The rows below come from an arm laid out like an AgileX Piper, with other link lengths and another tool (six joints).
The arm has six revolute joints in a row. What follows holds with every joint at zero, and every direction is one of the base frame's. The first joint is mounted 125.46 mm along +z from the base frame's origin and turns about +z. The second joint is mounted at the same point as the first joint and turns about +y. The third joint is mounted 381.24 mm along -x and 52.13 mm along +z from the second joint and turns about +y. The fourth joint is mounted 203.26 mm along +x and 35.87 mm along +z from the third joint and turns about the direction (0.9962, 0, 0.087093). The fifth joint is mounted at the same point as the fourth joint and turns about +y. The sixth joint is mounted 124.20 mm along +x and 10.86 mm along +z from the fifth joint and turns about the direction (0.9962, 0, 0.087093). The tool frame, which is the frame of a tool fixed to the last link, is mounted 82.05 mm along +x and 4.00 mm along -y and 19.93 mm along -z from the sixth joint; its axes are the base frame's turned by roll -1.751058, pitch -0.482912 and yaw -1.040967 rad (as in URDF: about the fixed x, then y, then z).
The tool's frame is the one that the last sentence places.
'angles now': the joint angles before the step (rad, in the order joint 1, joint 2, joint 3, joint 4, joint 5, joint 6). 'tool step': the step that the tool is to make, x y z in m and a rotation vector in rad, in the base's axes. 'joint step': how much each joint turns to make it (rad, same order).
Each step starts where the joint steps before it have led.
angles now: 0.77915 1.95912 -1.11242 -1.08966 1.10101 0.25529
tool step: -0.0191 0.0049 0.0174 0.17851 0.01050 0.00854
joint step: 0.00005 -0.11741 0.00005 0.12379 -0.08010 -0.05431
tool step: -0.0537 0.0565 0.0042 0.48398 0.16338 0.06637
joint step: 0.00165 -0.16415 -0.01391 0.50929 -0.23048 -0.24205
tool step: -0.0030 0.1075 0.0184 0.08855 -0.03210 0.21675
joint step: 0.17381 0.10733 -0.24899 0.08063 0.02779 -0.09644
